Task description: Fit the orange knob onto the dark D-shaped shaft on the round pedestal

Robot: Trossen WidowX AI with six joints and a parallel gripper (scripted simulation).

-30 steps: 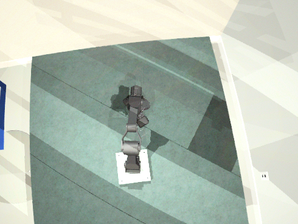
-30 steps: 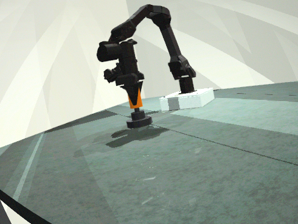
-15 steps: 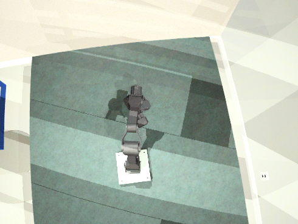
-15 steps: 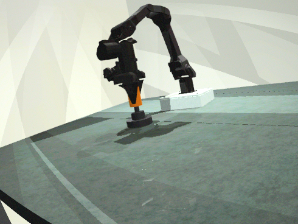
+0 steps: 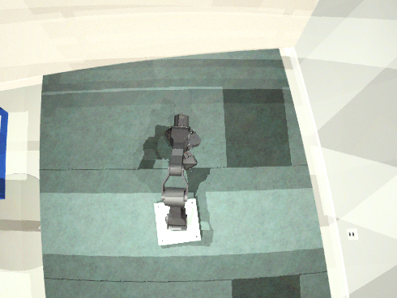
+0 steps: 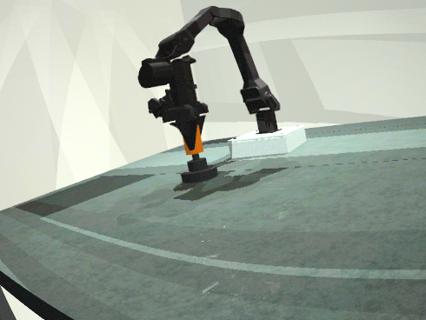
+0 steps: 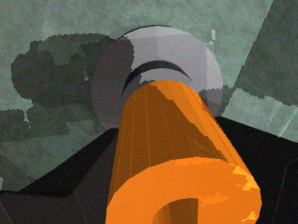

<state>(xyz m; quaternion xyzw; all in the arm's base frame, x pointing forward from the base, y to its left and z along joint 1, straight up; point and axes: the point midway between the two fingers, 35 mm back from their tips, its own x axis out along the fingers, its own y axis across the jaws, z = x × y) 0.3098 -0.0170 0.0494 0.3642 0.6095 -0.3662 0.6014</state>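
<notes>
Now: the orange knob 20 mm above my gripper tip. Round my gripper tip: dark pedestal: 40 mm below.
</notes>
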